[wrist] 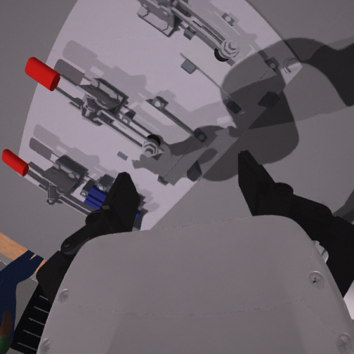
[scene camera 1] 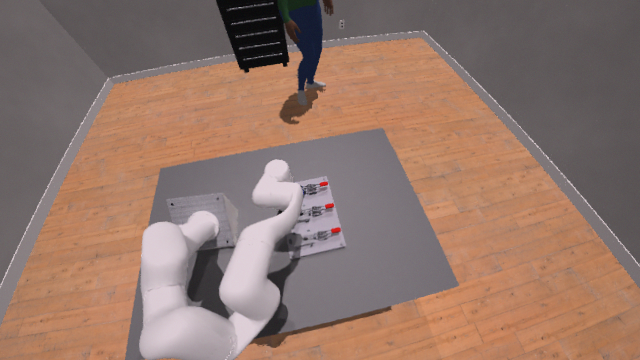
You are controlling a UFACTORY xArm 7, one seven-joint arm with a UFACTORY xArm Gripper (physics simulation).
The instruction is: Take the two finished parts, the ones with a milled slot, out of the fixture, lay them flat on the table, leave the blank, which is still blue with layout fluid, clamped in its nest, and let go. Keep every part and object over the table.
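Where they show: arm's base, origin of its link: [scene camera 1: 204, 225].
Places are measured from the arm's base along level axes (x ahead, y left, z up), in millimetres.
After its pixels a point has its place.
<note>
The fixture plate [scene camera 1: 337, 241] @(z -81, x 534, y -99 mm) [wrist: 60, 107] lies on the table with three nests and red-handled clamps. The blue blank [wrist: 95, 196] sits in the nest at the lower left of the wrist view, partly hidden by a finger. A pale finished part [wrist: 166, 118] is in the middle nest, partly in shadow, with the clamp's spindle over it. Another pale part [wrist: 206, 59] is in the nest at the top, also under its clamp's spindle. Their slots are hard to make out. My gripper [wrist: 184, 176] is open and empty, above the fixture's edge; in the scene view the arm hides it.
Red clamp handles [scene camera 1: 324, 184] @(z -35, x 510, y 153 mm) [scene camera 1: 329, 205] @(z -40, x 519, y 49 mm) [scene camera 1: 335, 230] @(z -45, x 530, y -62 mm) stick out on the fixture's right side. The grey table [scene camera 1: 385, 240] @(z -96, x 739, y -116 mm) extends beyond it. A metal base plate [scene camera 1: 190, 205] @(z 61, x -36, y 67 mm) is under the arm's base. A person [scene camera 1: 310, 45] and a black drawer cabinet [scene camera 1: 257, 35] stand beyond the table.
</note>
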